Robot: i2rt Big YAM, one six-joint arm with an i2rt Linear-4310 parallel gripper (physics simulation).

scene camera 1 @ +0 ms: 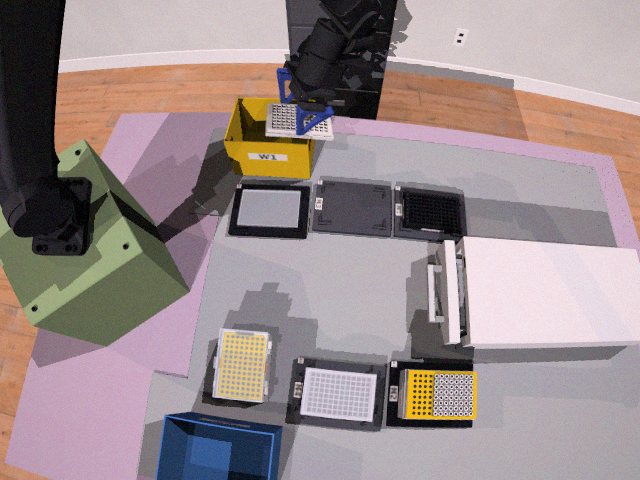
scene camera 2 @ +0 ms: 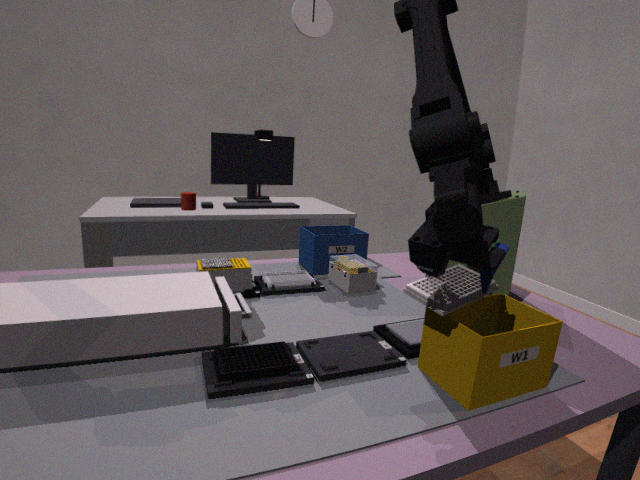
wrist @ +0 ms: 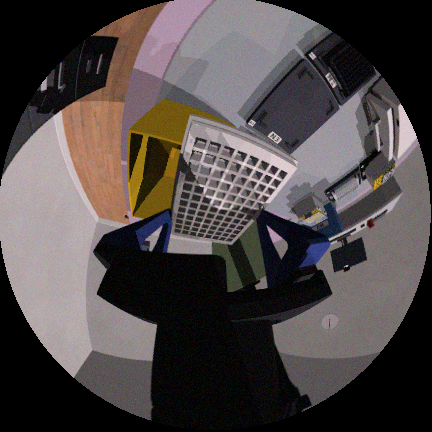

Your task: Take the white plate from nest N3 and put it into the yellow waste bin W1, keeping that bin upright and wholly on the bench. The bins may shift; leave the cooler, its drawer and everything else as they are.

The pictures show: the gripper, a yellow bin W1, a white plate, a black plate, a white cooler, a blue bin and a pale plate.
The gripper shows as well in scene camera 2 and in the wrist view.
